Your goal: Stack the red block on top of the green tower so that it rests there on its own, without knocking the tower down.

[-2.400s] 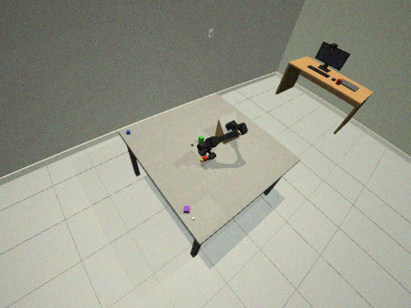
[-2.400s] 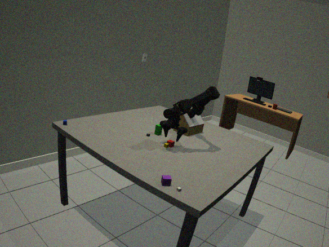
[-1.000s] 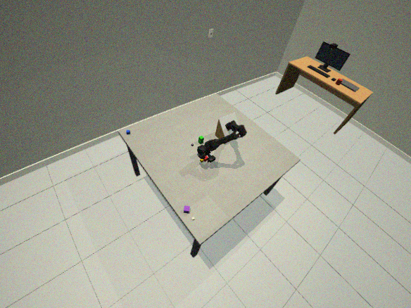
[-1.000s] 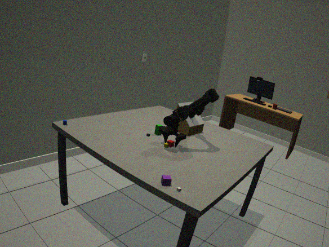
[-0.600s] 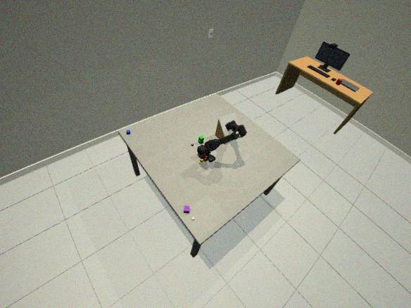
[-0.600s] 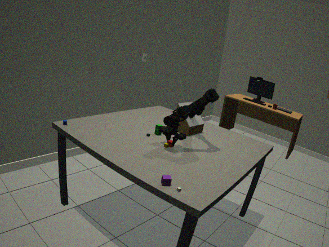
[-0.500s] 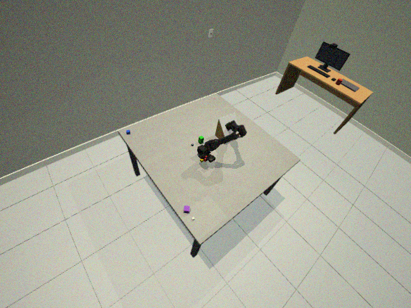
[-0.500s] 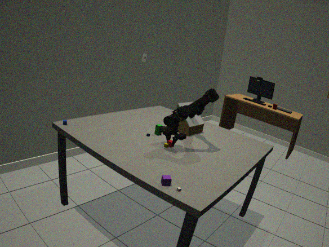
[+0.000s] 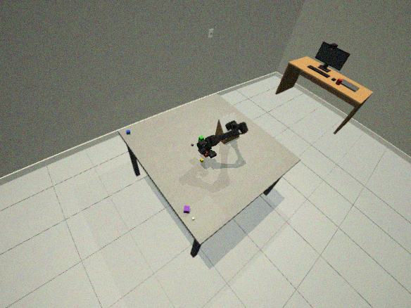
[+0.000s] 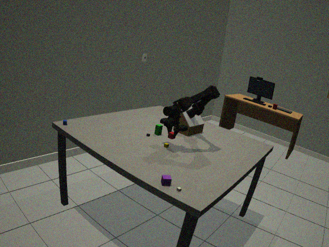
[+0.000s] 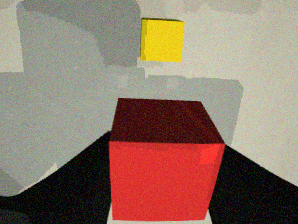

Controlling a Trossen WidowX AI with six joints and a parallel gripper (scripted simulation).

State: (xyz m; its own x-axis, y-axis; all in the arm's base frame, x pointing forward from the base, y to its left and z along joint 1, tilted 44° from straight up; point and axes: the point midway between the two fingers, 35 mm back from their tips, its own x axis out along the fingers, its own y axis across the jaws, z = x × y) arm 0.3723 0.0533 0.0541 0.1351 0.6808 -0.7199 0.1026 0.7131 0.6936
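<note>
My gripper tip is now 4 cm short of the yellow block, 1 cm to the left of it and 5 cm above it. The rest, counted from my gripper tip: red block 1 cm above; then purple block 44 cm ahead, 26 cm to the left, 4 cm below; then dark block 2 cm behind, 20 cm to the right, 6 cm below.
</note>
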